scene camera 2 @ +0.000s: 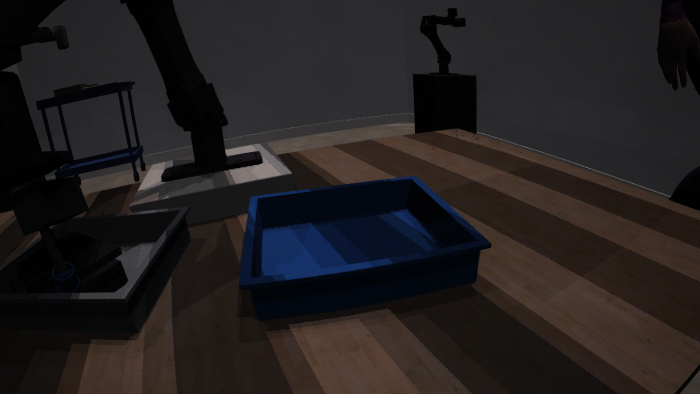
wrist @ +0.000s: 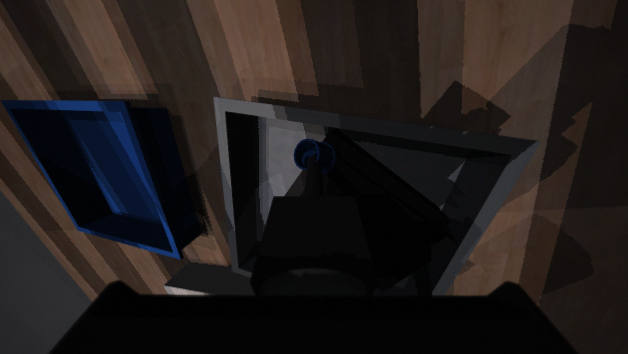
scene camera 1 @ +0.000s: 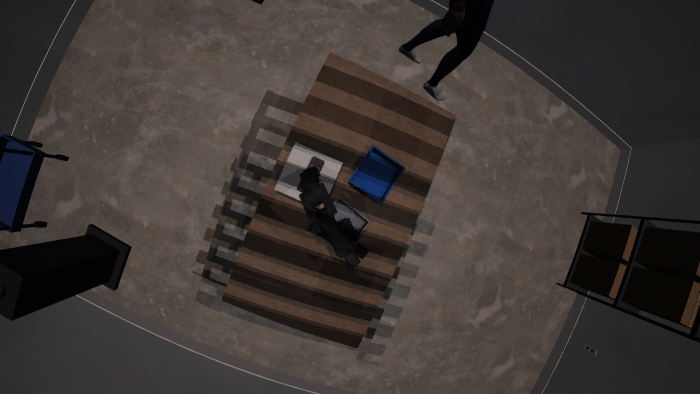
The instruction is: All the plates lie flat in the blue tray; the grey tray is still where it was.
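Note:
The blue tray stands empty on the wooden table. The grey tray stands beside it and holds dark plates, which are stacked crookedly and tilted. My suction cup is low inside the grey tray near its corner. It sits on the edge of the top dark plate, which leans up across the tray. In the overhead view my arm hides the cup and most of the grey tray.
My arm stands on a white base block behind the trays. A person walks past the table's far end. A blue cart, a black pedestal and a shelf rack stand off the table.

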